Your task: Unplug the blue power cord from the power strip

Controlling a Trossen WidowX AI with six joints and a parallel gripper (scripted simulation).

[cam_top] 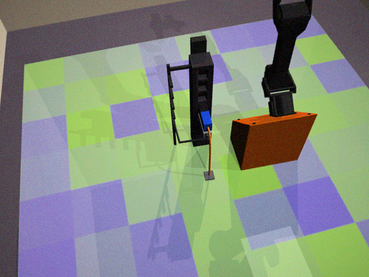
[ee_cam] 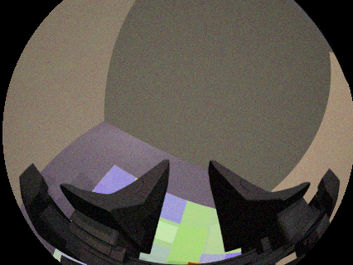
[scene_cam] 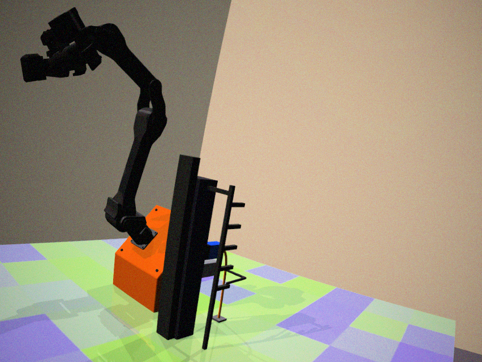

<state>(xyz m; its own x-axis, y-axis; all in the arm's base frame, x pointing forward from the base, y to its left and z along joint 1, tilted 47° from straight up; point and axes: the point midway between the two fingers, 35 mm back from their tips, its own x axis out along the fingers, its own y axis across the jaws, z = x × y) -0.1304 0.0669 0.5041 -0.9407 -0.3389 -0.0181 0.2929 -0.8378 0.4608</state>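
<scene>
My gripper tip is now 40 cm short of the blue plug, 32 cm to the right of it and 34 cm above it.
</scene>
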